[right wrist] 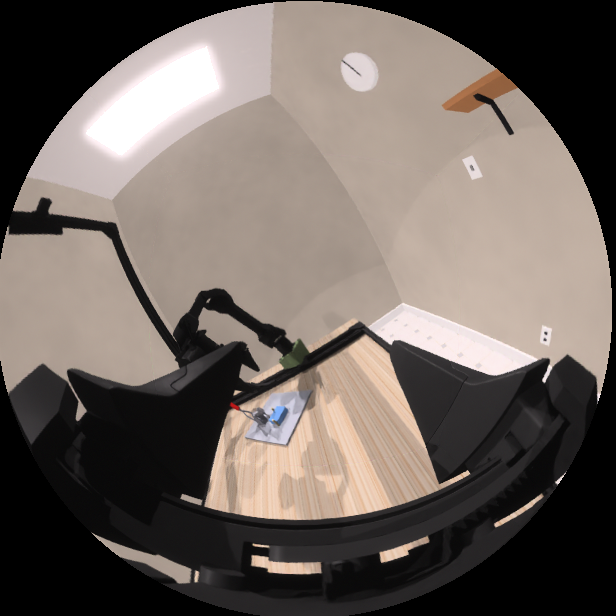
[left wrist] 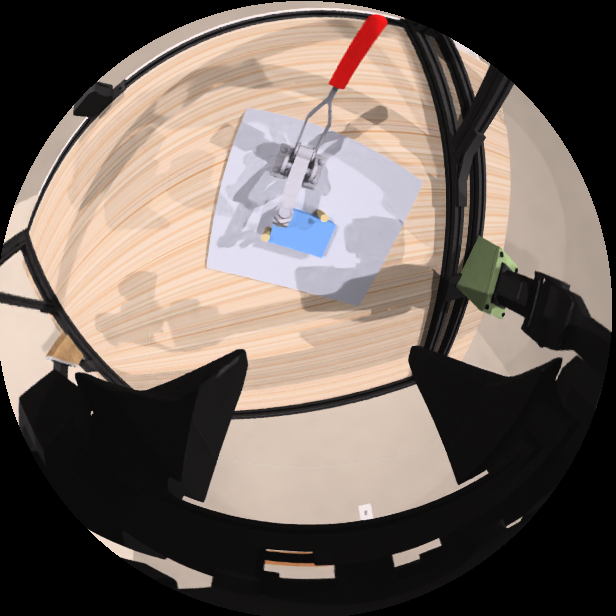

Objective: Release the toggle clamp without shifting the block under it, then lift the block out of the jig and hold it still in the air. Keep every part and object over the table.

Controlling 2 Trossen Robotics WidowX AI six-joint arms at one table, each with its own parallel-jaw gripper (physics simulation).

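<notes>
A blue block (left wrist: pixel 302 233) lies on the grey jig plate (left wrist: pixel 313 203), between small brass pins. The toggle clamp (left wrist: pixel 298 166) stands behind it, its red handle (left wrist: pixel 358 50) pointing away from the block toward the far table edge. The clamp's arm reaches to the block's left corner; I cannot tell whether its pad touches it. My left gripper (left wrist: pixel 327 367) is open and empty, high above the plate's near side. My right gripper (right wrist: pixel 318 367) is open and empty, far from the jig; the block (right wrist: pixel 279 413) and plate (right wrist: pixel 280 424) show small there.
The wooden table (left wrist: pixel 172 229) has a black frame rail (left wrist: pixel 453 172) along its right side. The other arm's green wrist block (left wrist: pixel 485 275) sits by that rail. The left arm (right wrist: pixel 229 321) stands beyond the jig in the right wrist view.
</notes>
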